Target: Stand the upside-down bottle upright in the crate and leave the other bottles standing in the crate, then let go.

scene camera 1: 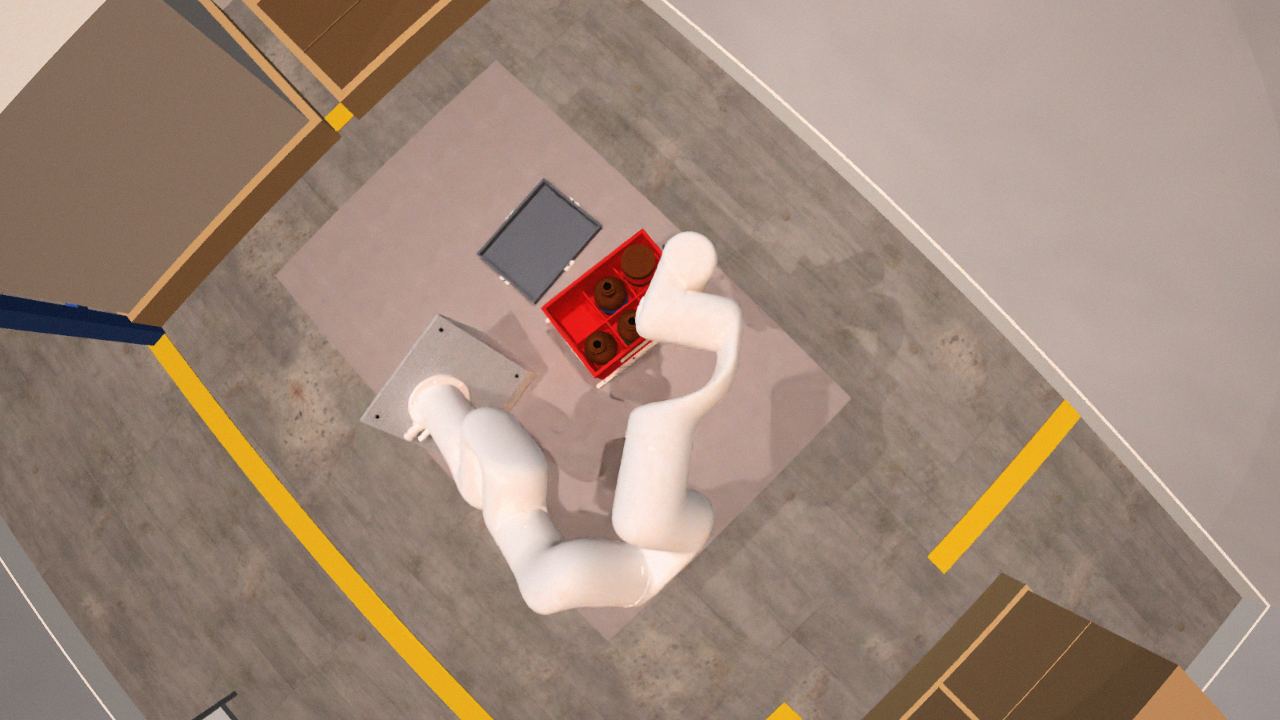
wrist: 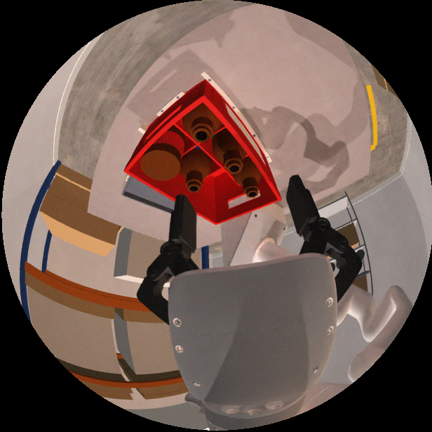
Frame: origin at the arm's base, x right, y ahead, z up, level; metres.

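Seen in the pictures: arm's base at its link origin: (scene camera 1: 439, 401).
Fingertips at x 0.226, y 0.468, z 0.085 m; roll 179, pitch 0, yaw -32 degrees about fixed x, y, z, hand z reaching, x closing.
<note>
Pixels of each thing's top centre, then the offset from my fingertips to it. "pt": a spot on its surface instead. Level surfaces: height alone.
- red crate at a spot on its surface: (scene camera 1: 570, 347) pt dx -0.133, dy -0.207, dz -0.257 m
- upside-down bottle at its top centre: (scene camera 1: 638, 260) dx -0.128, dy +0.030, dz -0.123 m
- grey tray at a spot on its surface: (scene camera 1: 539, 240) pt dx -0.379, dy -0.066, dz -0.281 m
- mat at its surface level: dz -0.287 m
A red crate (scene camera 1: 569, 347) (wrist: 248, 211) with compartments stands on the mat. The upside-down bottle (scene camera 1: 639, 261) (wrist: 160, 165) shows its flat brown base upward in a corner compartment. Upright brown bottles stand neck up in other compartments: one (scene camera 1: 610, 292) (wrist: 194, 172) beside the upside-down one, one (scene camera 1: 599, 347) (wrist: 250, 180) in another corner, one (scene camera 1: 628, 325) (wrist: 231, 155) between, and one (wrist: 201, 125) in the wrist view, hidden by the arm in the scene view. One corner compartment holds no bottle. My gripper (wrist: 239, 193) is open and empty, above the crate; the arm hides its fingers in the scene view.
A grey tray (scene camera 1: 539, 240) (wrist: 150, 194) lies beside the crate on the mat (scene camera 1: 402, 241). The arm's metal base plate (scene camera 1: 447, 344) stands on the crate's other side. The crate's walls and dividers rise around the bottles. Large shelves with brown boxes (scene camera 1: 134, 161) stand farther off.
</note>
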